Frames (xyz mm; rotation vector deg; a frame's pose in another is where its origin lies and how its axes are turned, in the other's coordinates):
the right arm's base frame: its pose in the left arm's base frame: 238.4 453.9 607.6 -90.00 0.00 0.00
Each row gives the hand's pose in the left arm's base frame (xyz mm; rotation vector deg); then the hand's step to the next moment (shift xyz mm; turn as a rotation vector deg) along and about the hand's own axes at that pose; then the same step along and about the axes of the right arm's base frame.
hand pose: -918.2 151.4 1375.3 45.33 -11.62 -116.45
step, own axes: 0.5 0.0 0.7 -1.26 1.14 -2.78
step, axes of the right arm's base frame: -0.6 -0.3 -0.5 2.96 1.11 0.81
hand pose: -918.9 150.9 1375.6 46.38 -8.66 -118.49
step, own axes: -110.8 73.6 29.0 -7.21 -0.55 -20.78
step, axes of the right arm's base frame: 77.9 -105.6 36.3 14.89 12.89 9.81
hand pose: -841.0 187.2 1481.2 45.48 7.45 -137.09
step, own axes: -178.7 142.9 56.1 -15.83 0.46 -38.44
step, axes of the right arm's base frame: 167.6 -161.1 -38.2 29.99 22.27 18.25
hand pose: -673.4 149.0 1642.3 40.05 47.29 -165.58
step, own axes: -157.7 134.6 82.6 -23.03 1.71 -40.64
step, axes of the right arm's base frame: 130.8 -65.9 -168.4 37.55 21.39 17.81
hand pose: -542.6 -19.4 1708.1 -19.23 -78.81 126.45
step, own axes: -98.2 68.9 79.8 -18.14 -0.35 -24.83
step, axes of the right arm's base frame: 25.2 30.7 -138.5 26.76 12.07 9.17
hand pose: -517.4 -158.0 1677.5 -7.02 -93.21 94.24
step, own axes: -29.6 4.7 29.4 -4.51 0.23 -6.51
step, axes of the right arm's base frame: 0.8 12.6 -40.0 6.70 3.33 2.60
